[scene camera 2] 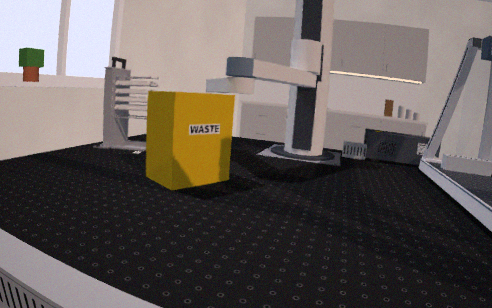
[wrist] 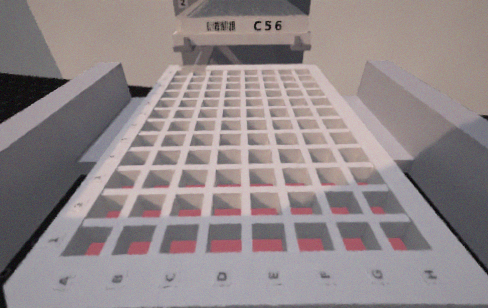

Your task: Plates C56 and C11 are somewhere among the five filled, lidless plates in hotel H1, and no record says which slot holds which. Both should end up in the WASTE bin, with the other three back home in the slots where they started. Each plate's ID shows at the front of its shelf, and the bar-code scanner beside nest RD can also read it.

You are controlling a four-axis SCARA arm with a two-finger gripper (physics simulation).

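A white 96-well plate with reddish liquid in its wells fills the wrist view. My gripper is shut on it, with a finger along each long side. The held plate's ID does not show. Beyond its far end, plate C56 sits on a shelf of hotel H1, higher than the held plate; a "2" shows at its upper left. In the scene view the hotel stands at the left with several level shelves and plates, IDs unreadable. The yellow WASTE bin stands in front and hides my gripper and part of the hotel.
The arm reaches left from its column, passing behind and above the bin. A small slotted white block and a dark box stand right of the column. A large light frame stands at the far right.
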